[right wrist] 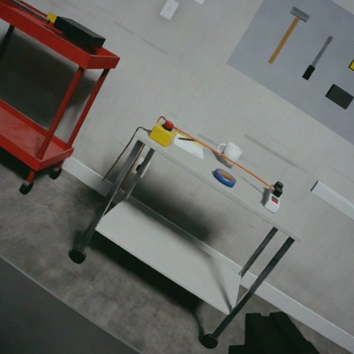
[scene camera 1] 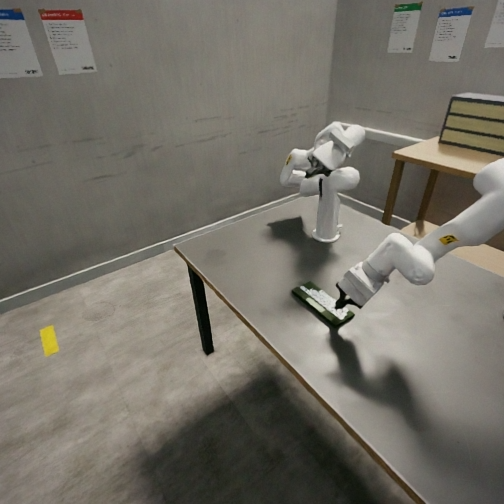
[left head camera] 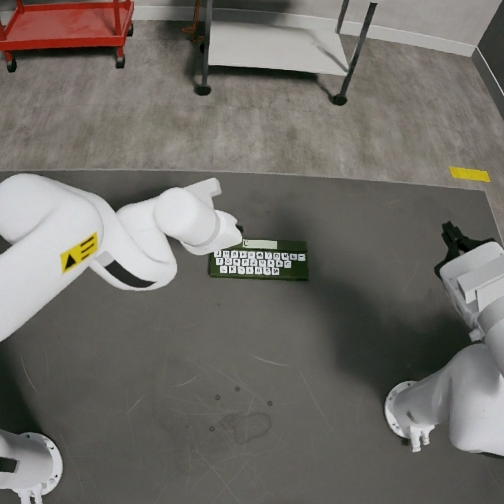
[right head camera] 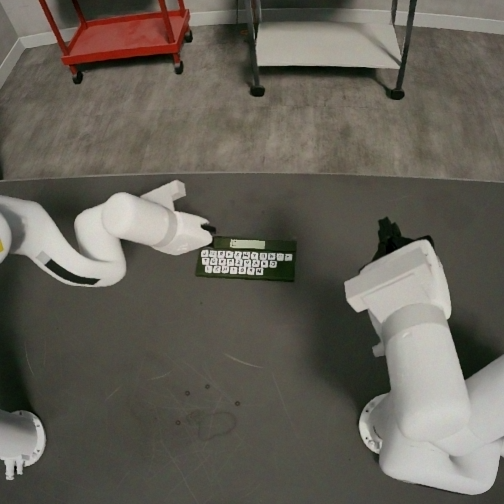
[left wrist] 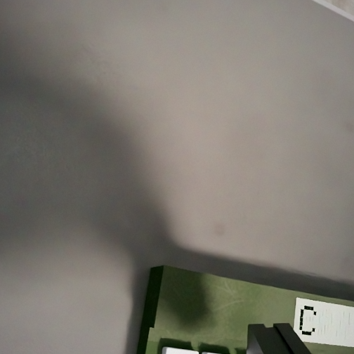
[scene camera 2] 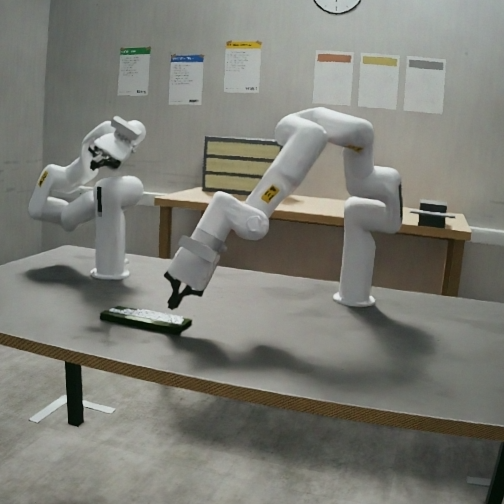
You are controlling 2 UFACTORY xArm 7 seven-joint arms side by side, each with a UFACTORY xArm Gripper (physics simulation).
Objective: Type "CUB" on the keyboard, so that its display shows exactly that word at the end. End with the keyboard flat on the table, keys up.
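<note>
The green keyboard (left head camera: 295, 247) (right head camera: 282, 245) (scene camera 2: 181, 327) (left wrist: 225, 300) lies flat on the table, white keys up. Its white display (left head camera: 262, 244) (right head camera: 250, 244) (left wrist: 332, 324) shows a "C" at its left end in the left wrist view. My left gripper (scene camera 1: 339, 306) (scene camera 2: 173, 305) (left wrist: 272, 332) is shut and empty, its tips a little above the keyboard's left end as the head views show it. The keys right under the tips are hidden in the head views. My right gripper (left head camera: 447, 228) (right head camera: 384, 223) (right wrist: 267, 322) is shut and empty, high above the table, right of the keyboard in the head views.
The grey table (left head camera: 200, 325) (scene camera 1: 240, 260) carries both arm bases. Beyond its far edge stand a red cart (left head camera: 65, 44) (right head camera: 122, 56) and a grey trolley (left head camera: 277, 69) (right head camera: 327, 65). A wooden bench (scene camera 2: 300, 206) with a drawer unit (scene camera 2: 204, 165) stands behind the arms in scene camera 2.
</note>
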